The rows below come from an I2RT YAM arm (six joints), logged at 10 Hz.
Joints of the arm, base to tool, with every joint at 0 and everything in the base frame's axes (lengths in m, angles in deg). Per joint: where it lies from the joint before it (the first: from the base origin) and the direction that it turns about. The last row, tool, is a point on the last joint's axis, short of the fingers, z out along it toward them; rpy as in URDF.
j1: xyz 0.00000 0.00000 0.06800 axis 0 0 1
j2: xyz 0.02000 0.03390 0.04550 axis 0 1 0
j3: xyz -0.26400 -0.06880 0.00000 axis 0 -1 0
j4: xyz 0.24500 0.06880 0.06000 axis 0 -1 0
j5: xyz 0.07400 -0.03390 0.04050 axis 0 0 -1
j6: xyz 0.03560 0.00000 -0.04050 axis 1 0 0
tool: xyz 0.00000 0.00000 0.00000 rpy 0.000 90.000 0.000
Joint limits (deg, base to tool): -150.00..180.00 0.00..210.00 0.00..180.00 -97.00..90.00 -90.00..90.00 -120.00..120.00
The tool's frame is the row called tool.
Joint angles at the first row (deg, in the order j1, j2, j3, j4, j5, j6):
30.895, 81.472, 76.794, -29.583, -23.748, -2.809
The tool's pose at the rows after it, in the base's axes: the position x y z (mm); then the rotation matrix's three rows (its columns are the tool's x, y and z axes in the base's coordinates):
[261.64 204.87 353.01], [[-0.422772 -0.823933 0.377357], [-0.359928 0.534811 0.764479], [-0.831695 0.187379 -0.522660]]
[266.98 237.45 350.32], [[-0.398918 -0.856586 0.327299], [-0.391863 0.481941 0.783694], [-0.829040 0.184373 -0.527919]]
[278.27 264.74 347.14], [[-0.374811 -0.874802 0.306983], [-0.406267 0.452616 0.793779], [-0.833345 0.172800 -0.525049]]
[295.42 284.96 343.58], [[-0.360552 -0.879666 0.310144], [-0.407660 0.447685 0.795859], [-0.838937 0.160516 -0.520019]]
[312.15 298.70 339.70], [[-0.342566 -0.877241 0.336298], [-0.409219 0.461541 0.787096], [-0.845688 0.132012 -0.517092]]
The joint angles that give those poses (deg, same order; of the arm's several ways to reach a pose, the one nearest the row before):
35.593, 84.575, 79.374, -29.605, -23.704, -2.918
39.376, 89.974, 84.006, -29.167, -23.463, -3.114
41.495, 95.635, 89.123, -28.273, -23.027, -3.486
42.064, 101.273, 94.651, -27.638, -22.524, -3.792
42.042, 105.907, 99.371, -27.112, -21.059, -4.579

